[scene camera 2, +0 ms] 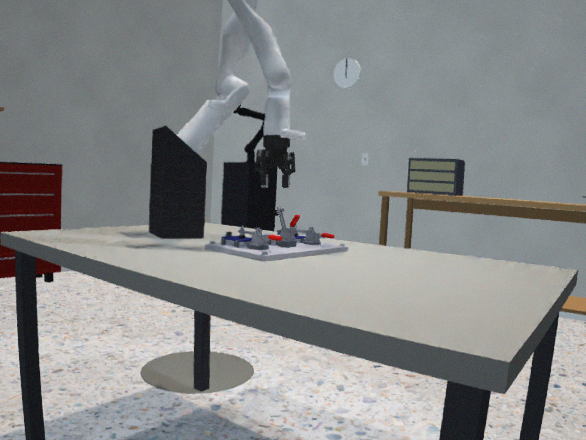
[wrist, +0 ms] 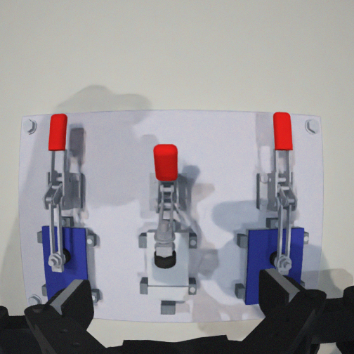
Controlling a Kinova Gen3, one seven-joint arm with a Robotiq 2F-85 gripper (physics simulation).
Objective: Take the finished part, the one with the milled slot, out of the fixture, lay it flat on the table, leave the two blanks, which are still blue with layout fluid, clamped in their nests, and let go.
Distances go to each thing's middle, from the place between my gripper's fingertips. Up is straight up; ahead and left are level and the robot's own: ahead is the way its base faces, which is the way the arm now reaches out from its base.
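The clamp bar (wrist: 164, 255) has my hand 3 cm short of it, 1 cm to the right of it and 9 cm above it. Going by their middles, the clamp bar is the nearest to my hand of the things named here. Counted from my hand, the finished part (wrist: 171, 284) is 2 cm behind, 1 cm to the left and 15 cm below, while the fixture plate (wrist: 221, 151) sits 2 cm ahead, 1 cm to the left and 17 cm below.
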